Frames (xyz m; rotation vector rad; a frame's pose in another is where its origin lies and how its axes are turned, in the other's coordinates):
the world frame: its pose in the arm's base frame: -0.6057 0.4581 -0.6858 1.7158 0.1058 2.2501
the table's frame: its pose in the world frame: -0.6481 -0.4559 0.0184 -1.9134 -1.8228 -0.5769
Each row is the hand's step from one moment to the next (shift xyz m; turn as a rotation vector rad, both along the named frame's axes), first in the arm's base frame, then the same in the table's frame.
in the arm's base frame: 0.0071 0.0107 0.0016 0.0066 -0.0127 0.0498
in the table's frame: -0.0057 0.0032 -0.0112 0.0332 0.0395 -0.0047
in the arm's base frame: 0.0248 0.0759 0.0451 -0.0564 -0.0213 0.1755
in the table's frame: -0.0361 0.0597 -0.0595 0.0677 0.1670 0.0443
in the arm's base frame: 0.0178 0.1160 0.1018 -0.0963 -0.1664 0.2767
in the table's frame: -0.0493 0.1263 -0.0759 0.2150 0.2216 0.1348
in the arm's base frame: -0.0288 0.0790 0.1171 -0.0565 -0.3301 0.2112
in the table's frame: -0.0295 0.1398 -0.0193 0.3403 0.0983 0.1770
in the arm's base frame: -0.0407 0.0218 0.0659 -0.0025 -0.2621 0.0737
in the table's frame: -0.0067 0.0774 0.0210 0.2480 -0.0182 0.1109
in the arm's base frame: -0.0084 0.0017 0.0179 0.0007 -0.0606 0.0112
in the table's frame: 0.0027 0.0190 0.0052 0.0555 -0.0098 0.0250
